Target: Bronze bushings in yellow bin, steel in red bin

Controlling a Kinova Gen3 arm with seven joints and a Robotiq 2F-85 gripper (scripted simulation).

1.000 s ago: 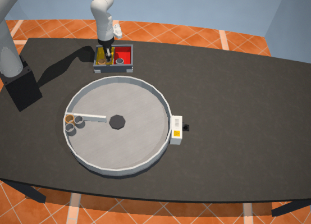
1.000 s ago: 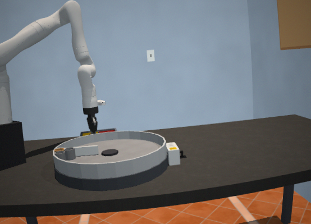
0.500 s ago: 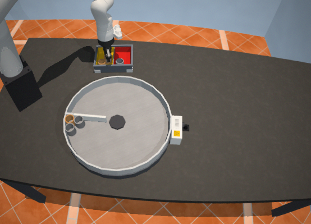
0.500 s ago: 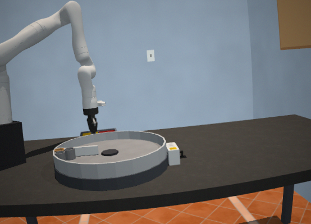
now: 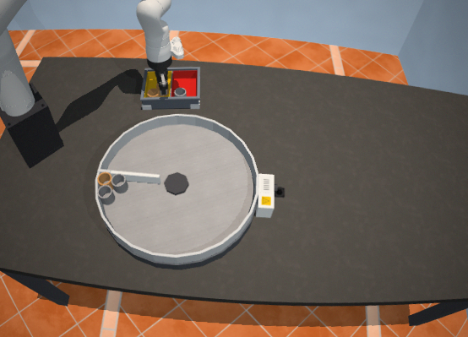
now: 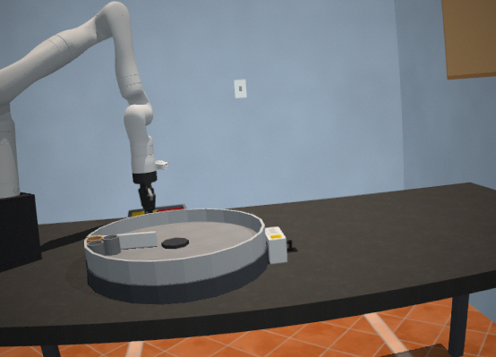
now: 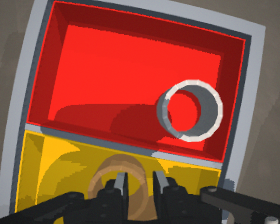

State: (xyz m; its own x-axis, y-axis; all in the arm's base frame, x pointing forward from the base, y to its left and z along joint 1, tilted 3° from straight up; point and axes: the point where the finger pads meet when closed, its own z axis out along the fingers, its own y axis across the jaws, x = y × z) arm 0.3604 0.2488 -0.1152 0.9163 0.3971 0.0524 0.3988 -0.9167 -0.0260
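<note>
Now: the yellow bin 2 cm ahead of my hand, 2 cm to the left of it and 2 cm below it. Also, from my hand: turntable: 12 cm ahead, 35 cm to the right, 1 cm above.
</note>
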